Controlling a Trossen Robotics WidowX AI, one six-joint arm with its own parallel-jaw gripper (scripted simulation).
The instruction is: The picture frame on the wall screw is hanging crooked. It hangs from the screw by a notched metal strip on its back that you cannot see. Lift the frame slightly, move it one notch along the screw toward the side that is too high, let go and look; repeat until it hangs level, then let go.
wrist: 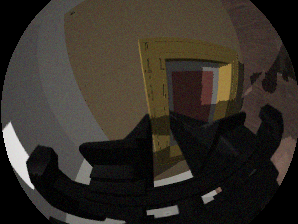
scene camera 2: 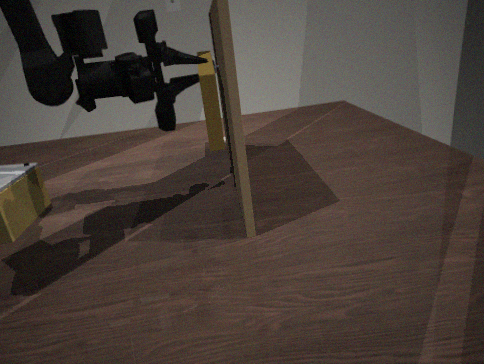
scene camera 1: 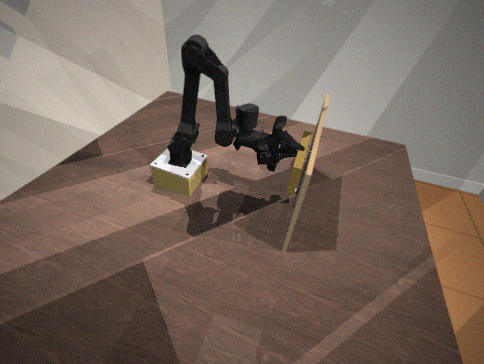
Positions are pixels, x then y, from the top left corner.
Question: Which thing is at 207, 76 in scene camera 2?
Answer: A yellow picture frame.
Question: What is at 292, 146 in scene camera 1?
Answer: My gripper.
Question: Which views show my gripper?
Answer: The wrist view, scene camera 2 and scene camera 1: all of them.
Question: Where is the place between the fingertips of my gripper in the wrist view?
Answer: At 157, 115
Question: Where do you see a wooden wall panel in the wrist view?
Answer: At 103, 49
